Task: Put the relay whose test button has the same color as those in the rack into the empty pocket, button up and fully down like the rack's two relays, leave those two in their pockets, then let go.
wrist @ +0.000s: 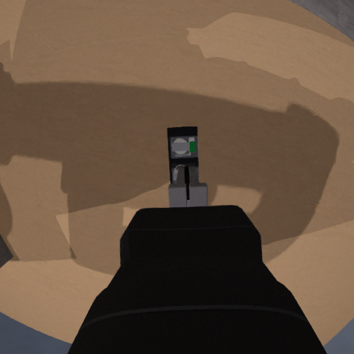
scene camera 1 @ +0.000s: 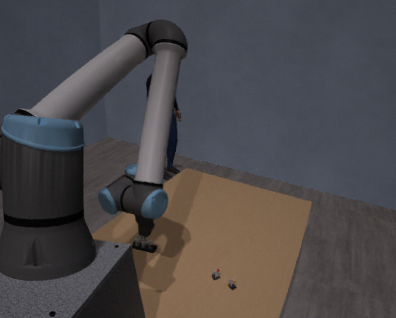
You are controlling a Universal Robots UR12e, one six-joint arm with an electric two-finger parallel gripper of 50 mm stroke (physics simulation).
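Frame: origin at the arm's base, x ahead, y left, z up, level; millimetres.
Where they show: gripper, fingertip midpoint: (scene camera 1: pixel 143 240); arm's base, origin of the base link: (scene camera 1: pixel 48 256).
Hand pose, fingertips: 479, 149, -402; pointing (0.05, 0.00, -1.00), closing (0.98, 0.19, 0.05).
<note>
Things, the pixels of their top centre, and the offset from my fingertips, as dx, dy, dz. "*": a spot on its surface instead. Level surfaces: height alone.
- black rack, surface spot: (scene camera 1: pixel 145 247) * -10, -15, -29
- relay with a red button, middle of its top: (scene camera 1: pixel 216 270) -16, -350, -3
- orange button, middle of its top: (scene camera 1: pixel 233 280) -34, -424, -3
- brown table, its level: dz -47
The black rack (scene camera 1: pixel 145 248) (wrist: pixel 182 131) lies on the table under the gripper. In the wrist view a relay with a green test button (wrist: pixel 180 146) sits button up in its upper pocket. Another relay (wrist: pixel 176 171) shows partly beside the fingertips, its button hidden. The rest of the rack is behind the gripper, so the state of that pocket cannot be told. My gripper (scene camera 1: pixel 143 237) (wrist: pixel 186 176) is shut, its fingers close together with a thin dark gap, holding nothing, low over the rack's middle. A relay with a red button (scene camera 1: pixel 216 274) and one with an orange button (scene camera 1: pixel 232 284) are on the table.
The brown table (scene camera 1: pixel 240 220) carries the rack on its left, near the grey robot pedestal (scene camera 1: pixel 75 285). The two loose relays are to the right of the rack. The arm's shadow falls around the rack. A person (scene camera 1: pixel 173 140) stands beyond the table, partly behind the arm.
</note>
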